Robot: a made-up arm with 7 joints. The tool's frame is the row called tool.
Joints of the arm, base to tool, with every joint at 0 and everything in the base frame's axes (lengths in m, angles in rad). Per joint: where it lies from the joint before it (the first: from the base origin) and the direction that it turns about. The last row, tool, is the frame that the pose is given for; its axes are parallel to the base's.
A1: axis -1 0 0 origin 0 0 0.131
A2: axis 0 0 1 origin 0.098 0.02 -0.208
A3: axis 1 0 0 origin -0.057 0.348 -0.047
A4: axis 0 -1 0 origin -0.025 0.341 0.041
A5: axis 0 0 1 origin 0.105 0.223 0.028
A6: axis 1 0 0 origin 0.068 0.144 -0.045
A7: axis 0 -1 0 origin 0.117 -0.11 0.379
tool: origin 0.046 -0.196 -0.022
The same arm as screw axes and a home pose.
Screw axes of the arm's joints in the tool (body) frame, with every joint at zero. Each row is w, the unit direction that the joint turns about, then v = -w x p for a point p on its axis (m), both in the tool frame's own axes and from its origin. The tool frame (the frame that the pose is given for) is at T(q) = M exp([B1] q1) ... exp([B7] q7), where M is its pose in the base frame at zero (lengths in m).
B1 = (-1, 0, 0, 0, 0.126, -0.77)
B2 = (0, 0, 1, -0.75, 0.254, 0)
B3 = (1, 0, 0, 0, -0.381, 0.402)
B4 = (0, -1, 0, -0.34, 0, 0.336)
B5 = (0, 0, 1, 0.162, 0.231, 0)
B6 = (1, 0, 0, 0, -0.357, -0.306)
B7 = (0, -1, 0, 0.022, 0, 0.046)
M: xyz 0.352 0.77 0.257 (m) rpy 0 0 0 (rad, as in URDF)

